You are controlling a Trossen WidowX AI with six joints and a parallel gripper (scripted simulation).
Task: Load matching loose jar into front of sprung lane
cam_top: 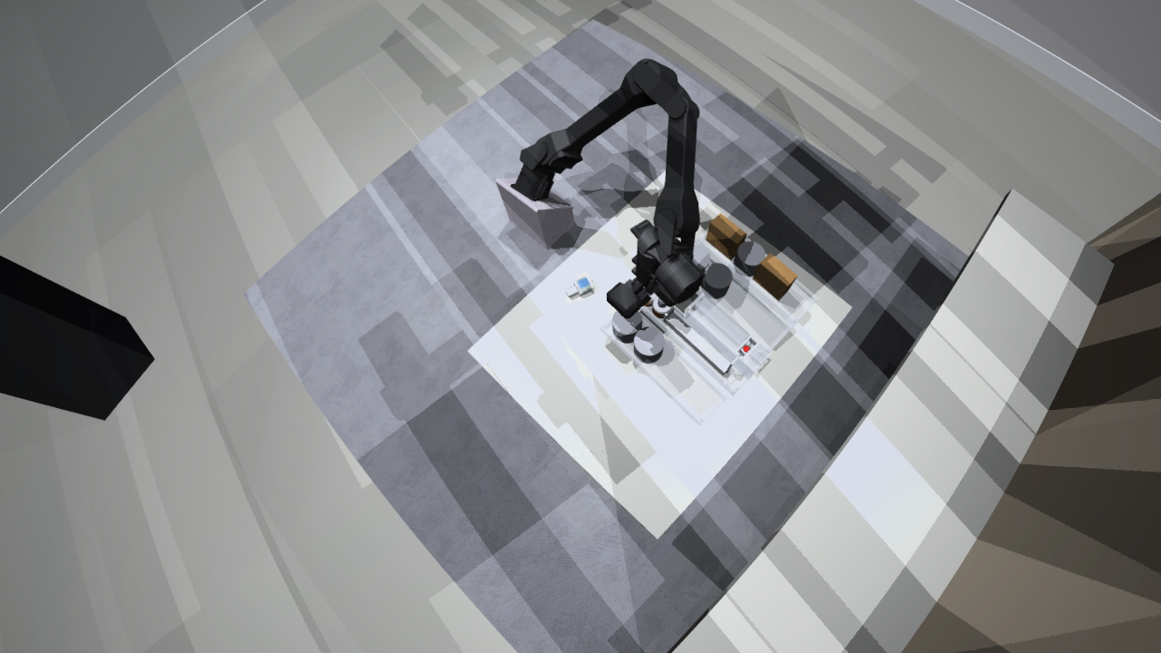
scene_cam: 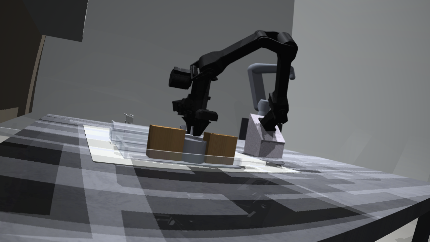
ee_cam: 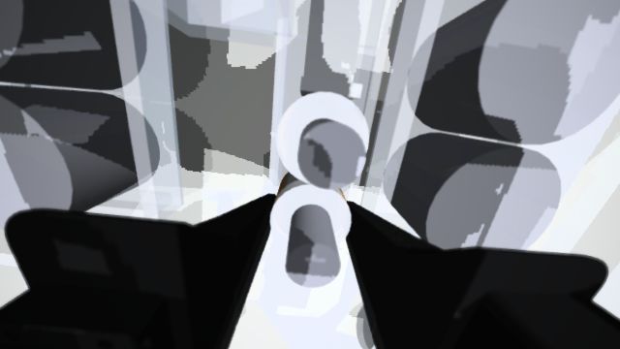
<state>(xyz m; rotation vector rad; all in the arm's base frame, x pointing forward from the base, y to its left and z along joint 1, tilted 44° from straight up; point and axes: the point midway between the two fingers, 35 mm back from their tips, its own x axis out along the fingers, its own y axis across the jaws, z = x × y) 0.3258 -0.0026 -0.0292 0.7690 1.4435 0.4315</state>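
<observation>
Now: gripper tip 140 mm past the small blue-banded jar, 70 mm to the left of it and 10 mm above it. Round my gripper tip: clear sprung lane 150 mm ahead, 10 mm below; red marker 230 mm ahead, 40 mm above.
</observation>
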